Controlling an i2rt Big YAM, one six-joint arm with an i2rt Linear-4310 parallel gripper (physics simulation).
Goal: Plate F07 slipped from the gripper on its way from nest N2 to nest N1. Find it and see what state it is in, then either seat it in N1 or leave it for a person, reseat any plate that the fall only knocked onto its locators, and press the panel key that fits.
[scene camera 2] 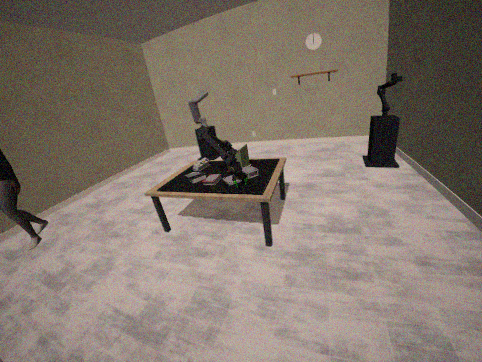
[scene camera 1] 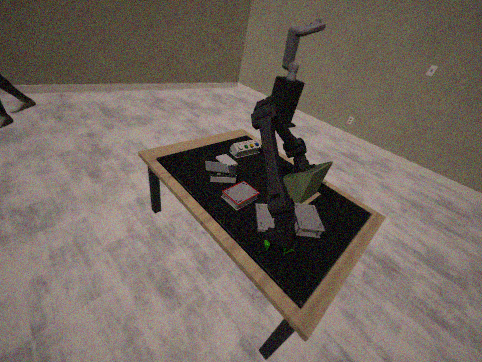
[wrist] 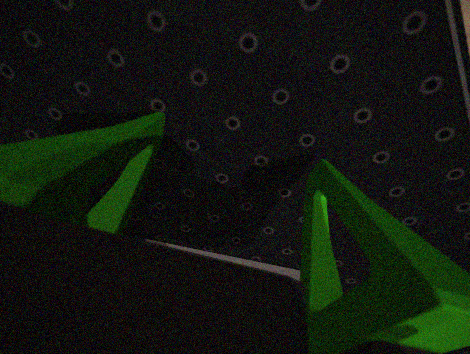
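Seen in the pictures: gripper, between the fingertips: (scene camera 2: 241, 186) (scene camera 1: 274, 251) (wrist: 241, 147); arm's base, origin of its link: (scene camera 2: 236, 155) (scene camera 1: 303, 170).
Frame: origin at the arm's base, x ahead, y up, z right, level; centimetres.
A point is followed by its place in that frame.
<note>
My gripper (scene camera 1: 277, 248) @[z -25.3, x 45.1, y -12.1 cm] (scene camera 2: 241, 181) @[z -25.3, x 45.1, y -12.1 cm] (wrist: 241, 147) @[z -25.3, x 45.1, y -12.1 cm] is open and empty, low over the black mat near the table's front side. In the wrist view a thin pale edge (wrist: 225, 256) @[z -17.1, x 39.2, y -12.7 cm] shows below and between the fingers; the rest of that thing is hidden. In scene camera 1 a grey plate-like block (scene camera 1: 263, 217) @[z -9.6, x 37.3, y -10.9 cm] lies behind the gripper, partly hidden by the arm. A grey stacked block (scene camera 1: 310, 220) @[z -24.1, x 20.9, y -7.3 cm] stands right of it. A red-rimmed grey plate (scene camera 1: 241, 194) @[z 6.7, x 38.5, y -9.0 cm] (scene camera 2: 212, 179) @[z 5.9, x 40.4, y -9.4 cm] lies on a block to the left. No labels are readable, so I cannot tell which is F07.
Grey pieces (scene camera 1: 221, 167) @[z 27.1, x 37.6, y -5.7 cm] and a white piece (scene camera 1: 226, 159) @[z 40.0, x 24.1, y -11.5 cm] lie farther left, near the key panel (scene camera 1: 245, 148) @[z 41.6, x 7.9, y -6.6 cm] (scene camera 2: 201, 164) @[z 41.5, x 11.3, y -6.3 cm]. A green slanted board (scene camera 1: 307, 182) @[z -10.6, x 11.7, y 2.7 cm] (scene camera 2: 243, 155) @[z -10.6, x 4.1, y 0.9 cm] stands behind the blocks. A wooden rim (scene camera 1: 200, 215) @[z 7.9, x 60.9, y -14.2 cm] edges the table. A person's legs (scene camera 2: 22, 210) show at left.
</note>
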